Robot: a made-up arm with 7 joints.
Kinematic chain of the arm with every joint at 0, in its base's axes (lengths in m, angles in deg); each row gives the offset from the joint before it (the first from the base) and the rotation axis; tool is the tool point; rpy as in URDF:
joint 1: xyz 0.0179 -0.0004 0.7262 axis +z
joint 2: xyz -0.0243 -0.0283 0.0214 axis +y
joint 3: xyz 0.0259 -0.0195 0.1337 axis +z
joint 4: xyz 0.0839 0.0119 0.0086 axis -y
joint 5: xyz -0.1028 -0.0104 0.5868 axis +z
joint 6: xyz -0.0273 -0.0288 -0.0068 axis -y
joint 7: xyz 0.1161 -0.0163 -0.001 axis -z
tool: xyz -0.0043 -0.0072 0.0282 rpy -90 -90 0
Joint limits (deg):
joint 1: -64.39..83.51
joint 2: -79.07..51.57
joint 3: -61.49..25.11
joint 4: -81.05..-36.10
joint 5: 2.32..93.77
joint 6: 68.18..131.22
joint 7: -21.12..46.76
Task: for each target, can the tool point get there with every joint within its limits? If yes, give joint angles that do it. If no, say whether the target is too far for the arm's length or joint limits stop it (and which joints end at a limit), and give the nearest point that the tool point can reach.
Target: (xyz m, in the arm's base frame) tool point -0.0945 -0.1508 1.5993
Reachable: yes | joints 48.04 -55.21 13.17 -56.70 47.03 112.89 20.36
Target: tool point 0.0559 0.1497 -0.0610
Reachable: no: joint limits stop it (at a limit: joint 2, joint 4, joint 5, joint 6, joint 7) | nearest point 0.1812 0.6448 0.3352 | short by 0.646 m
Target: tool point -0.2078 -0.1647 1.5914
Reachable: yes | joints -42.81 -41.78 -15.40 -56.22 27.21 108.63 37.51
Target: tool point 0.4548 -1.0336 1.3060
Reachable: no: too far | nearest point 0.3418 -0.7663 1.1602 | short by 0.325 m
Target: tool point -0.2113 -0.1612 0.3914
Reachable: no: joint limits stop it (at a limit: joint 1, joint 2, joint 4, joint 5, joint 6) | nearest point -0.1760 -0.7278 0.4554 | short by 0.571 m
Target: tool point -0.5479 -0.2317 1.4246
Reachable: yes | joints -37.95 -53.27 -46.72 -56.83 30.86 94.48 -10.00
